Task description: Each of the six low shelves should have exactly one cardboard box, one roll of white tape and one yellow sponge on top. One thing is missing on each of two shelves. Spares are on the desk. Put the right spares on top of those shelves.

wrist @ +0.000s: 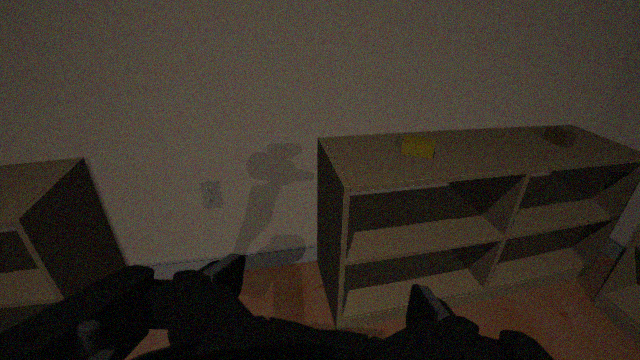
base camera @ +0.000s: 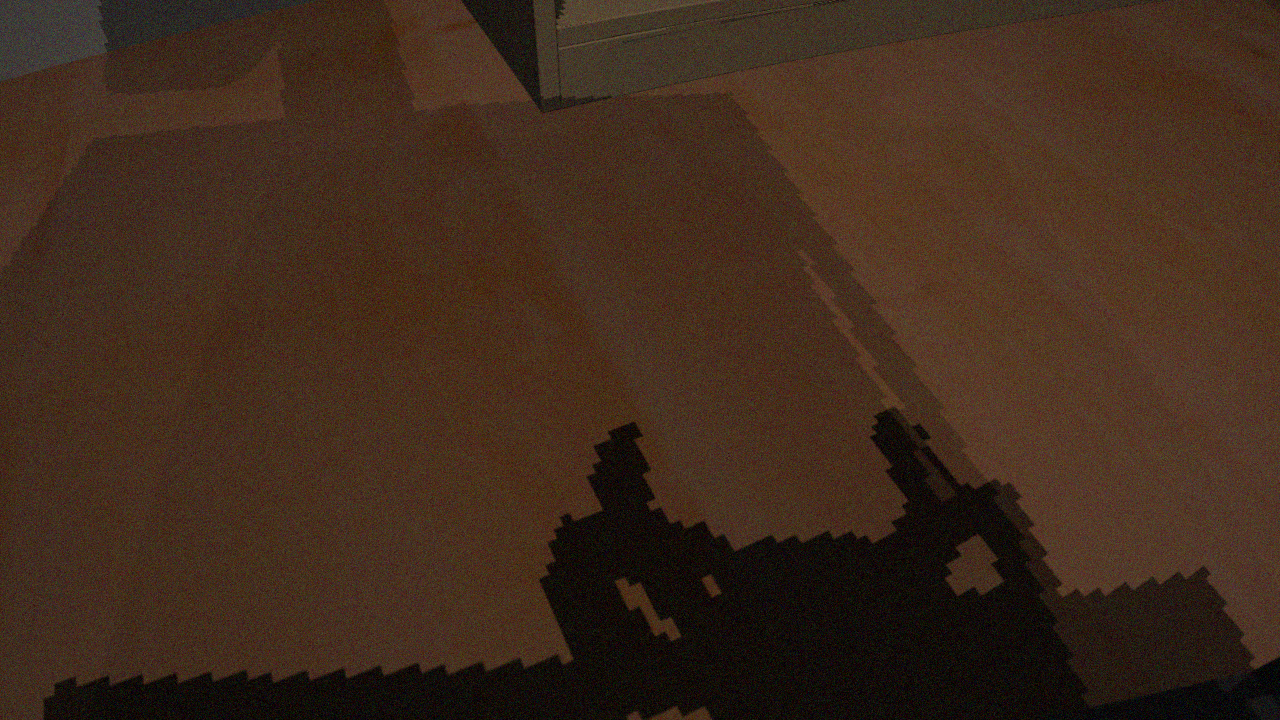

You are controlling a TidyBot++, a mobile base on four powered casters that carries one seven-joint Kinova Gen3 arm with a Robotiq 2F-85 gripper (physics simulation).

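My gripper (wrist: pixel 324 288) is open and empty, in front of and above the low shelves in the wrist view. On the top of the right shelf (wrist: pixel 372 167) lie a yellow sponge (wrist: pixel 418 147) toward the left and a brown cardboard box (wrist: pixel 559 135) near the far right end, dim in shadow. No white tape shows in the wrist view. Part of a second shelf (wrist: pixel 30 185) shows at the left; nothing shows on the visible part of its top. The lower corner of a shelf (base camera: pixel 716 55) shows at the top of the base camera view. The desk does not show.
A white wall (wrist: pixel 250 75) with an outlet (wrist: pixel 211 194) stands behind, and a gap separates the two shelves. The side of another shelf (wrist: pixel 622 282) shows at the far right edge. Dark shadows of the robot lie across the wooden floor (base camera: pixel 1074 313).
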